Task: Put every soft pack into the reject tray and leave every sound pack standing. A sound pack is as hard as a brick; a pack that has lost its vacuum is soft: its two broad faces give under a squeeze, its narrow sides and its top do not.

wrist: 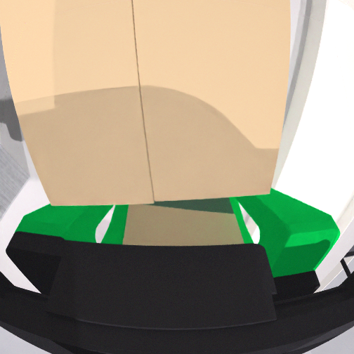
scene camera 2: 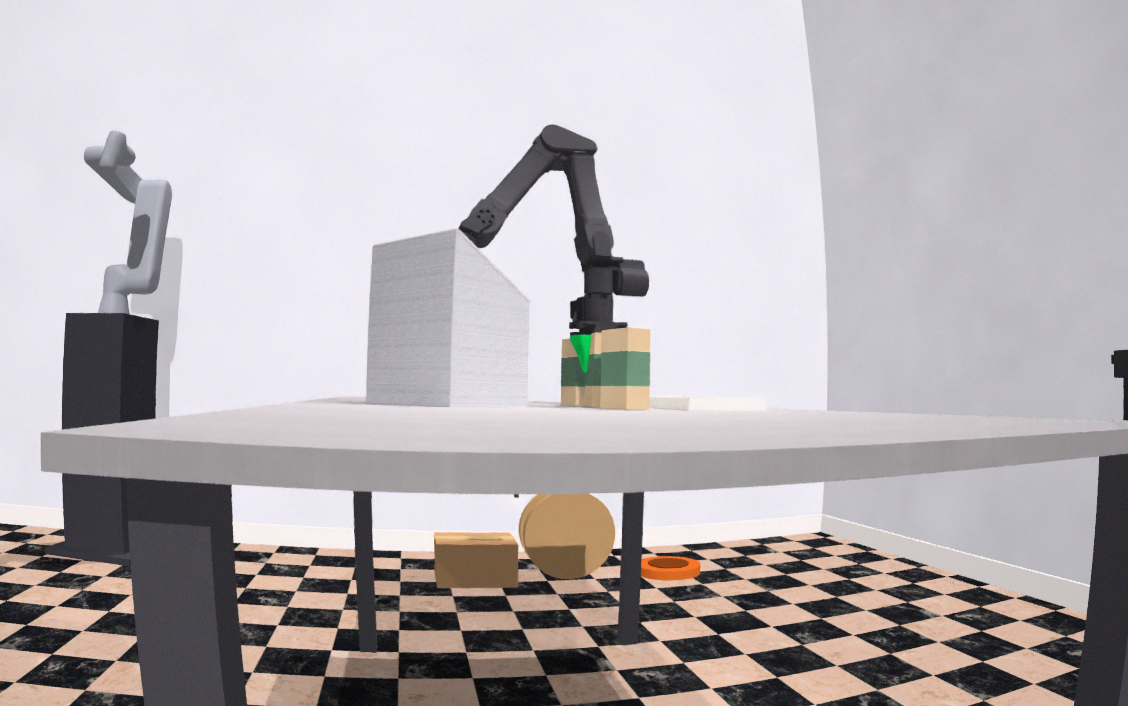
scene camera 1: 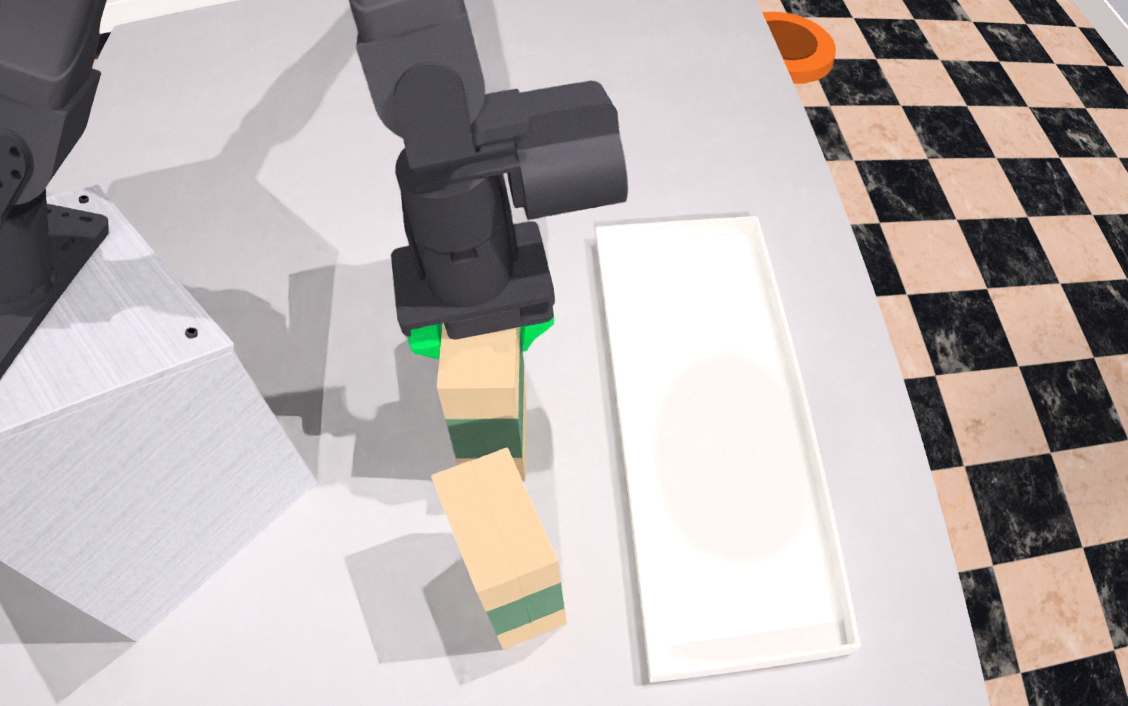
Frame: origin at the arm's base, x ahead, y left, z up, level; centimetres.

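Seen in the pictures: arm's base, link origin: (scene camera 2: 449, 272) (scene camera 1: 7, 295).
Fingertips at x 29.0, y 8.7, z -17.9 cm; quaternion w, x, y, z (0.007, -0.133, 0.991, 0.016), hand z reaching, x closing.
Pixels of each thing's top centre, then the offset from my fingertips to it.
- tan pack, top centre: (scene camera 1: 459, 335) (scene camera 2: 597, 334) dx -0.7, dy -3.7, dz +7.3 cm
- white reject tray, top centre: (scene camera 1: 717, 413) (scene camera 2: 685, 397) dx +17.5, dy -2.0, dz -4.6 cm
My gripper (scene camera 1: 476, 339) (scene camera 2: 592, 353) (wrist: 176, 174) points down, its green fingers shut on a tan pack (scene camera 1: 476, 402) with a green band, upright on the table. In the wrist view this held pack (wrist: 180, 232) shows as a strip between the fingers. A large tan pack top (wrist: 165, 60) with a seam lies beyond them and partly covers the fingers; the arm hides that pack in scene camera 1. Another pack (scene camera 1: 499, 524) (scene camera 2: 625, 366) stands upright, turned at an angle, nearer scene camera 1. The white reject tray (scene camera 1: 622, 466) (scene camera 2: 715, 403) holds no visible pack. Softness cannot be seen.
The big grey block (scene camera 1: 158, 491) (scene camera 2: 411, 324) under the arm's base stands left of the packs. The tray's low wall (scene camera 1: 831, 532) runs near the table's right edge. The nearer pack stands close to the held one.
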